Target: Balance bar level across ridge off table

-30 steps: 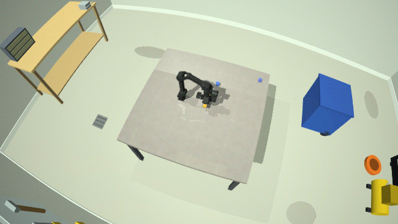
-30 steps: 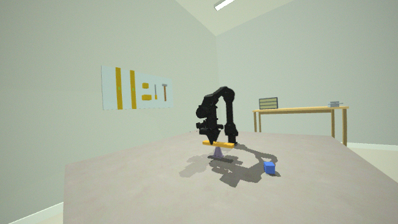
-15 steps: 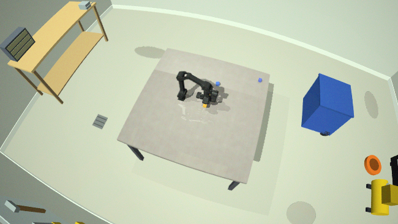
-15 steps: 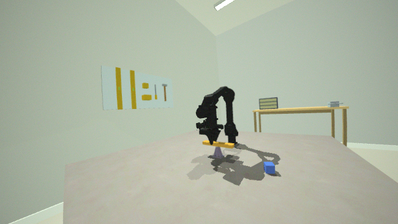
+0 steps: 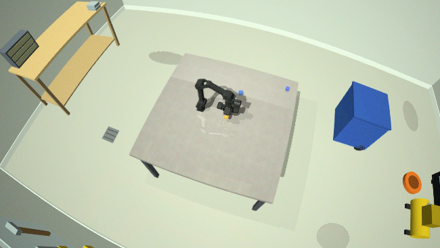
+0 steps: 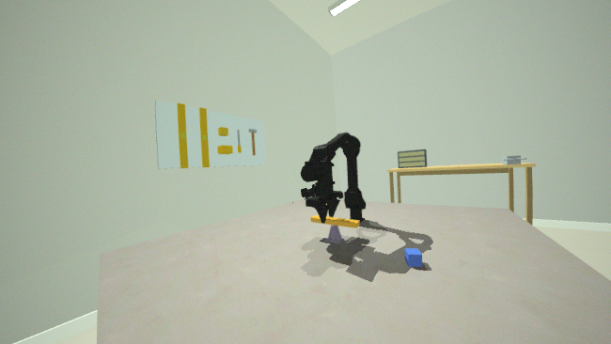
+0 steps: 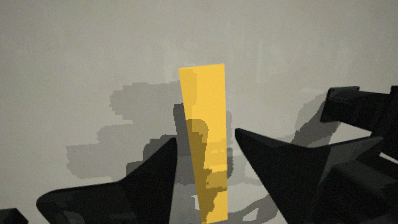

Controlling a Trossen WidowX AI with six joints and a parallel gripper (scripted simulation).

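Now: the yellow bar 3 cm to the left of my gripper tip.
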